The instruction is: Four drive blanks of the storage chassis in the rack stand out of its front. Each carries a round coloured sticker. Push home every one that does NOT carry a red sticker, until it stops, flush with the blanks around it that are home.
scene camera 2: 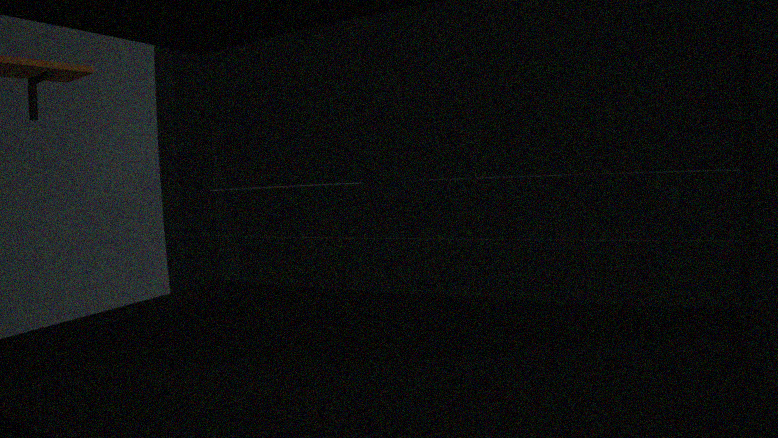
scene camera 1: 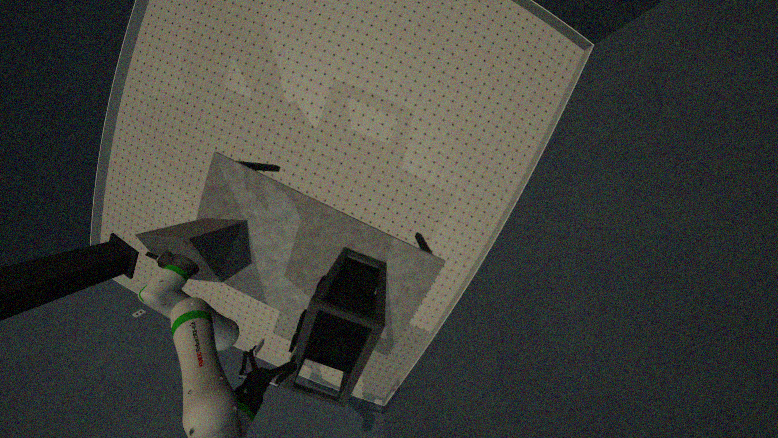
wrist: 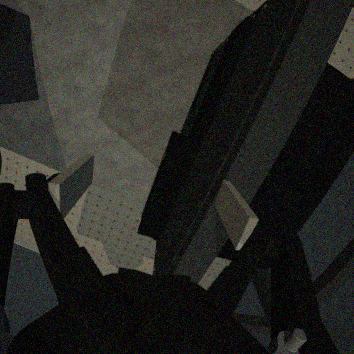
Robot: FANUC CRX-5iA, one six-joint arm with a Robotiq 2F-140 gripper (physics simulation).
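Seen in the pictures: gripper, fingertip midpoint: (scene camera 1: 279, 345) (wrist: 157, 180); arm's base at its link origin: (scene camera 1: 185, 263).
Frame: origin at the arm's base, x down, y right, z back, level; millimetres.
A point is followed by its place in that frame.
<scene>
The rack (scene camera 1: 353, 314) @(y -488, x -247, z -843 mm) (wrist: 215, 145) @(y -237, x -183, z -723 mm) is a dark open frame, at the lower middle in scene camera 1 and running diagonally through the wrist view. Dark parts stand out along its left side; I cannot tell whether they belong to the chassis. The drive blanks and their coloured stickers cannot be made out in any view. My gripper (scene camera 1: 266, 363) (wrist: 157, 180) @(y -185, x -257, z -672 mm) is open and empty, with its two pale pads wide apart. It is at the left of the rack's lower end in scene camera 1. Scene camera 2 is very dark and does not show the rack or gripper.
A grey table top (scene camera 1: 321, 233) @(y -444, x 351, z -511 mm) lies beside the rack, with a dark angular box (scene camera 1: 223, 247) @(y -133, x 119, z -95 mm) at its left. A dark beam (scene camera 1: 65, 272) reaches in from the left, near the white arm (scene camera 1: 198, 359) @(y -314, x -526, z -515 mm). A wooden shelf (scene camera 2: 48, 69) hangs on a wall in scene camera 2.
</scene>
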